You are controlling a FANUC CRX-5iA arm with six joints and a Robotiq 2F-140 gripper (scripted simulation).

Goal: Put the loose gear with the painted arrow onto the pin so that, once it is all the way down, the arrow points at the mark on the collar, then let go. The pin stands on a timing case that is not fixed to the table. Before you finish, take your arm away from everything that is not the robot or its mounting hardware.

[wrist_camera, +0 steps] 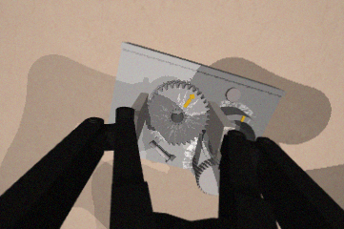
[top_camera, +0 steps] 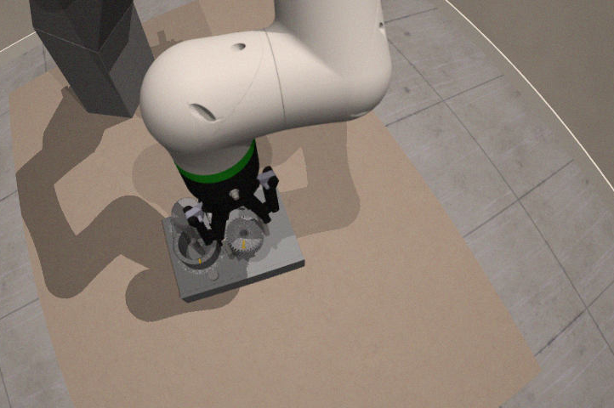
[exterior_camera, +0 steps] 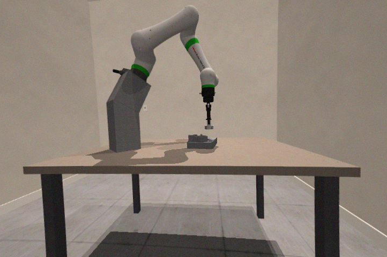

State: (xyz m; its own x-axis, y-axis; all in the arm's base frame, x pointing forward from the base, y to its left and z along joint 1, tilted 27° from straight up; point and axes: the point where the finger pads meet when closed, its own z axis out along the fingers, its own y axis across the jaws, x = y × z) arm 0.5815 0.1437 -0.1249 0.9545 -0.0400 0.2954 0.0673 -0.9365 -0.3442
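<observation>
Now: hand 10 cm above the round disc and 5 cm past it. The rest, counted from my hand: bolt 10 cm below, 10 cm behind; then gear 2 cm below.
</observation>
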